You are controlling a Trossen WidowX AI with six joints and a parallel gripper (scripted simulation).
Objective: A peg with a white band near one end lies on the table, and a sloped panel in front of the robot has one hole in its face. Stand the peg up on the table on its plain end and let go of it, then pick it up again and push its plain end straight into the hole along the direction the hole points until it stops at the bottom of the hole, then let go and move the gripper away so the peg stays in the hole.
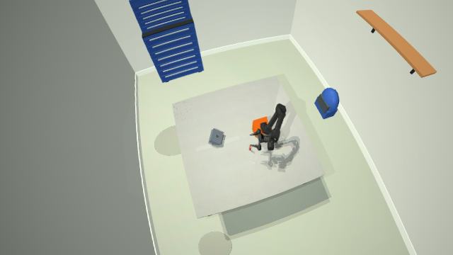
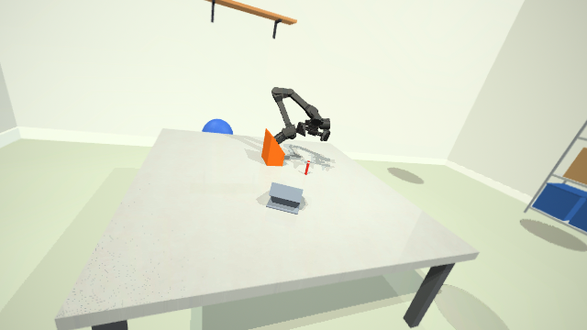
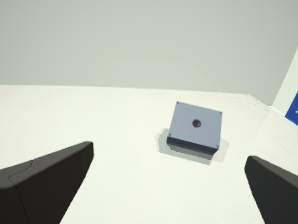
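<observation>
Now: the red peg 16 cm below my gripper tip, 1 cm to the left of it and 1 cm behind it. Round my gripper tip: grey sloped panel: 28 cm ahead, 19 cm to the right, 17 cm below.
</observation>
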